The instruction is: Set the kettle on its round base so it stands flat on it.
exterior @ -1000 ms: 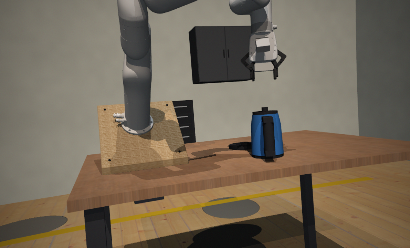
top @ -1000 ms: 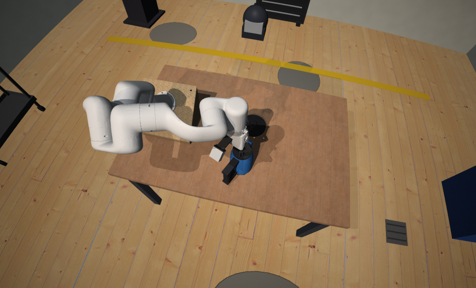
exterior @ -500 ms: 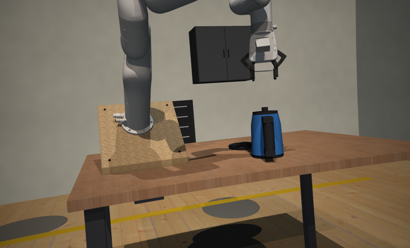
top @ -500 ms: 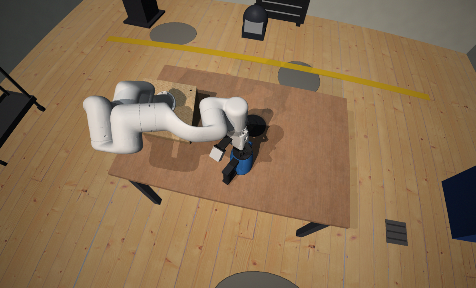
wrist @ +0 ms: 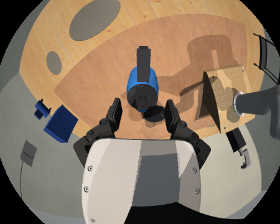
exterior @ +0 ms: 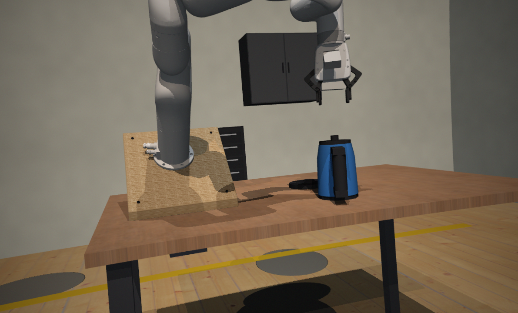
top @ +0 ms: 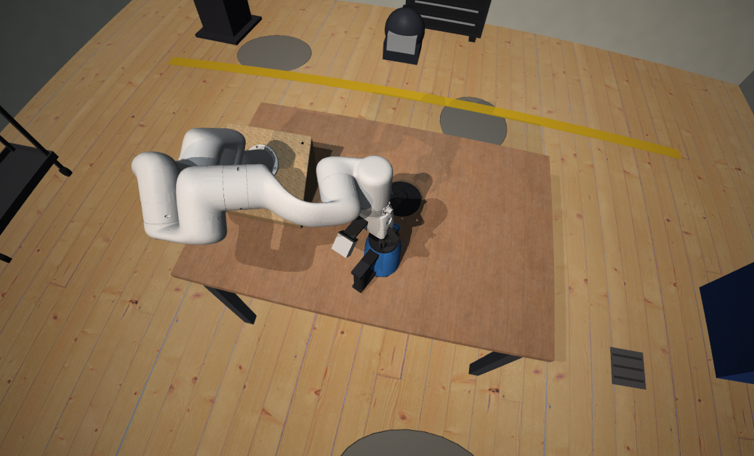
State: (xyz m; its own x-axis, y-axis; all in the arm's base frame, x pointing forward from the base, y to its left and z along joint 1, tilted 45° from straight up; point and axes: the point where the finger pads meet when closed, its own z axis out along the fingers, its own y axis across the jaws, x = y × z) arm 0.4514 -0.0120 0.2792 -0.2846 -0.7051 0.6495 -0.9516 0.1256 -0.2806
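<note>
Right now my hand is 1 cm short of the blue kettle, 3 cm to the right of it and 20 cm above it. Round my hand: round black base 1 cm ahead, 33 cm to the left, 29 cm below.
</note>
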